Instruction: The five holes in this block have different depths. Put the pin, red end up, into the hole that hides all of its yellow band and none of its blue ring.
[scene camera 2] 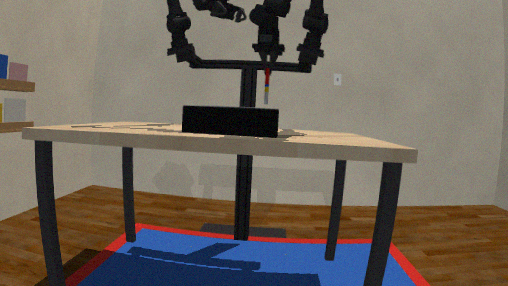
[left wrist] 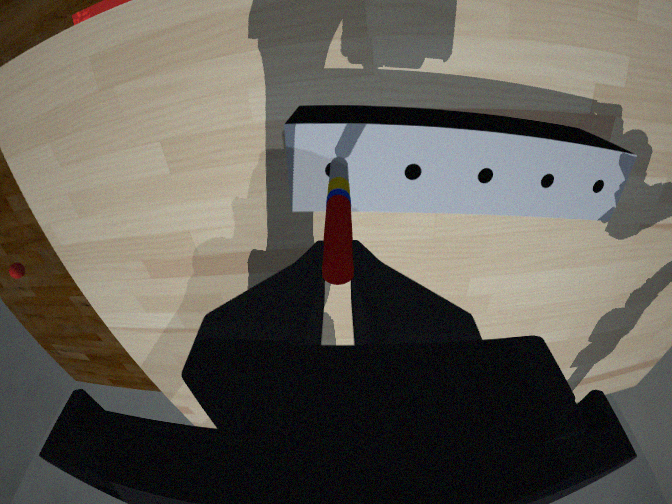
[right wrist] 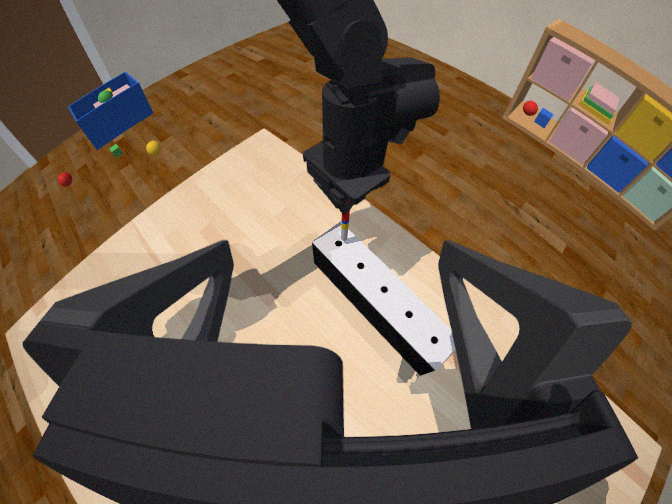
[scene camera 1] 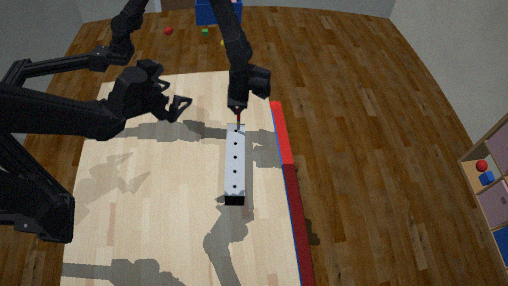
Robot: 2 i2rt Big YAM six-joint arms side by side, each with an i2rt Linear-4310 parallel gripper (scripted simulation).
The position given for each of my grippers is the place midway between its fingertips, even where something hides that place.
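There is a block (scene camera 2: 242, 121), and I see the block (left wrist: 530, 168) in the left wrist view as well, the block (right wrist: 424, 341) in the right wrist view and the block (scene camera 1: 234, 193) in scene camera 1. I also see a pin (left wrist: 337, 268). My left gripper (left wrist: 337, 252) is in sight, and the right wrist view shows my left gripper (right wrist: 342, 209) too. Then I see my right gripper (scene camera 1: 180, 92), and the right wrist view also shows my right gripper (right wrist: 335, 252).
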